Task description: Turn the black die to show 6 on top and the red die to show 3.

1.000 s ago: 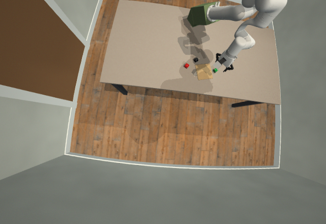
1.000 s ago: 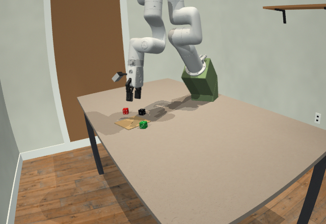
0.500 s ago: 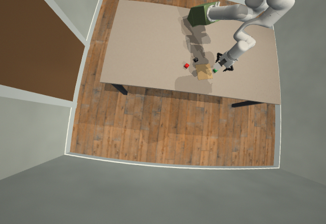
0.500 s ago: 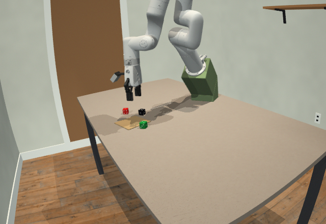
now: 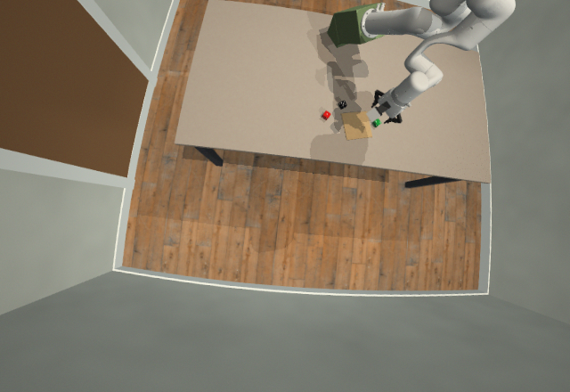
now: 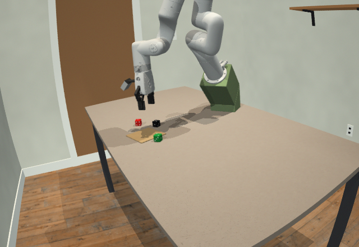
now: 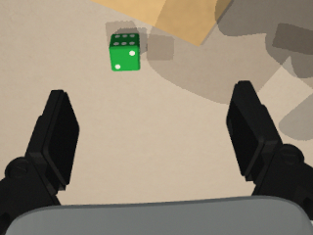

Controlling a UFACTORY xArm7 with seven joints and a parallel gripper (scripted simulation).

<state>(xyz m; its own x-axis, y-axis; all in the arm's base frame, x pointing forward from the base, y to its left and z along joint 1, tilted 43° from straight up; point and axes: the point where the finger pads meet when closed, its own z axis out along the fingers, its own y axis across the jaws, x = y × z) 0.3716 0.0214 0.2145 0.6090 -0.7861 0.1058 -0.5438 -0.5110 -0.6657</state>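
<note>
The black die is 140 mm to the right of my hand, 140 mm below it and 70 mm behind it. From my hand the other things lie so: tan mat 160 mm below, 50 mm to the right, 10 mm ahead; then red die 210 mm to the right, 140 mm below, 10 mm ahead; then green die 140 mm below, 50 mm to the left, 20 mm behind.
</note>
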